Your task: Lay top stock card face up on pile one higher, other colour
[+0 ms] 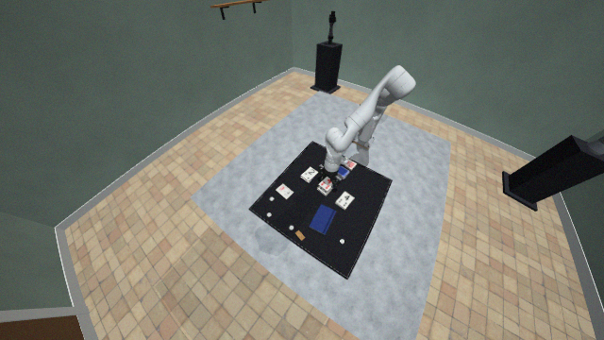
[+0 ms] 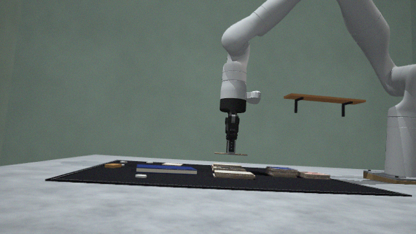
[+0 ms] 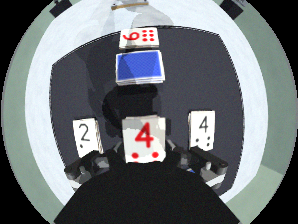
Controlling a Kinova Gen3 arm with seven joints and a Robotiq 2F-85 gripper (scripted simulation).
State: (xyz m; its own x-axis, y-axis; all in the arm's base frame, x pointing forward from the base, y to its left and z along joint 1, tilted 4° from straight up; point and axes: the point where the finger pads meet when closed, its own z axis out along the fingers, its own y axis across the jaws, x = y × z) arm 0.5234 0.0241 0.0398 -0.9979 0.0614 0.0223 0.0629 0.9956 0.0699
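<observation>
Now: the blue-backed card 10 mm below my hand.
</observation>
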